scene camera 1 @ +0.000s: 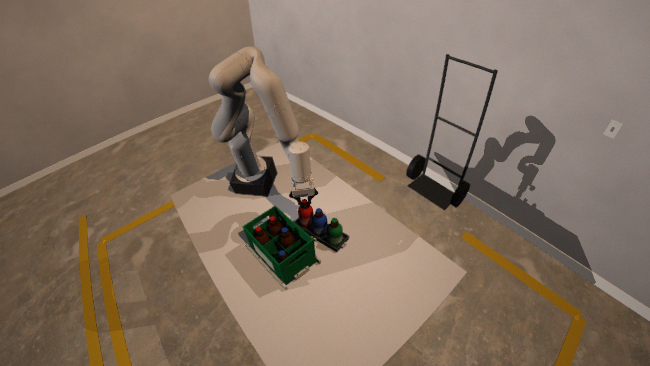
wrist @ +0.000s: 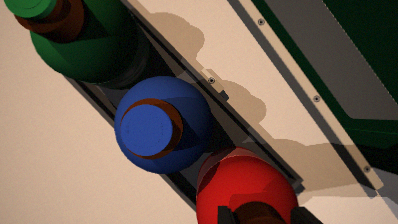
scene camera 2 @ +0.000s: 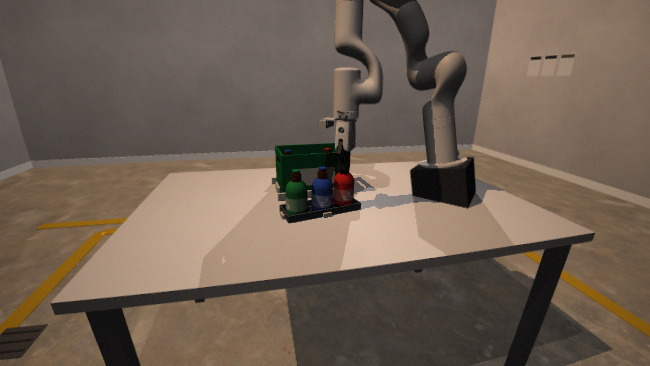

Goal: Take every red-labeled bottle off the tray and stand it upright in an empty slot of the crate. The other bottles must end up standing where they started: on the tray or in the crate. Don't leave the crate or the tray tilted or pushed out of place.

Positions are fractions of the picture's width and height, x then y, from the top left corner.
Scene:
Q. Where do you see a blue-labeled bottle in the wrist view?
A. At 0.43, 0.56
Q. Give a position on a blue-labeled bottle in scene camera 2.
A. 0.50, 0.52

